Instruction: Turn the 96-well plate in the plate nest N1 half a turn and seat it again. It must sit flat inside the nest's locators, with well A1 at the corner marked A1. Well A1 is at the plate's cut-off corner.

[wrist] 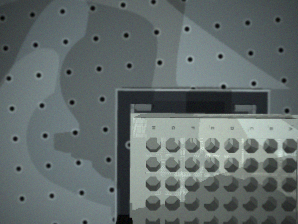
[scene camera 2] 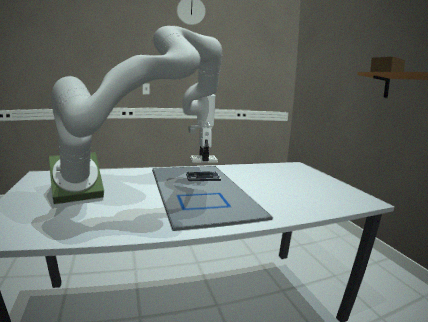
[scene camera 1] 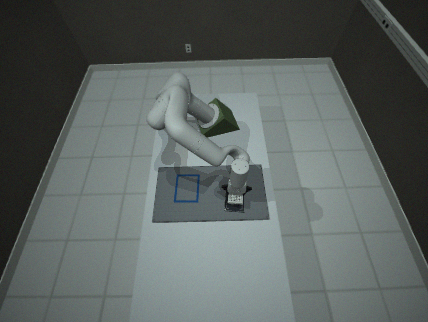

A white 96-well plate (wrist: 156,181) is 0.15 m from the lens. A dark plate nest N1 (wrist: 189,102) is 0.23 m from the lens. The marked spots on the dark plate nest N1 and the white 96-well plate are 0.10 m apart.
